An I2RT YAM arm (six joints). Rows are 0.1 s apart.
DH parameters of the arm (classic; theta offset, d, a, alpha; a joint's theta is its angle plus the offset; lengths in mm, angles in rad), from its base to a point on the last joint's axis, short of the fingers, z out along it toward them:
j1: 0 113.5 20 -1.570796
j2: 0 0 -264 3.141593
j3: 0.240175 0 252.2 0
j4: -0.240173 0 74 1.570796
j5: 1.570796 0 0 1.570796
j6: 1.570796 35.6 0 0
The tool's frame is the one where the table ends.
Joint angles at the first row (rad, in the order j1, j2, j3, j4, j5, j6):
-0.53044, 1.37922, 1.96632, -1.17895, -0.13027, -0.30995
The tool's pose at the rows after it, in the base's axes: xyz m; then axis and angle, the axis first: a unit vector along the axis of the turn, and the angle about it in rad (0 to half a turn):
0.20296 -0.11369 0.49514 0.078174 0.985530 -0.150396 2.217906
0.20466 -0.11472 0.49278 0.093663 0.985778 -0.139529 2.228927
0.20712 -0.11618 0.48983 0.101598 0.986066 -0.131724 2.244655
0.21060 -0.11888 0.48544 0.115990 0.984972 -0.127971 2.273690
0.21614 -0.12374 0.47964 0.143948 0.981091 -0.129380 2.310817
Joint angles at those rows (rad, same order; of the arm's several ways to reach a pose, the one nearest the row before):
-0.53043, 1.38458, 1.96596, -1.18964, -0.12988, -0.30422
-0.53044, 1.39142, 1.96590, -1.19953, -0.12913, -0.27485
-0.53044, 1.40057, 1.96553, -1.20946, -0.12875, -0.26074
-0.53045, 1.41472, 1.96558, -1.22398, -0.11274, -0.24167
-0.53082, 1.43607, 1.96555, -1.23464, -0.07610, -0.20428

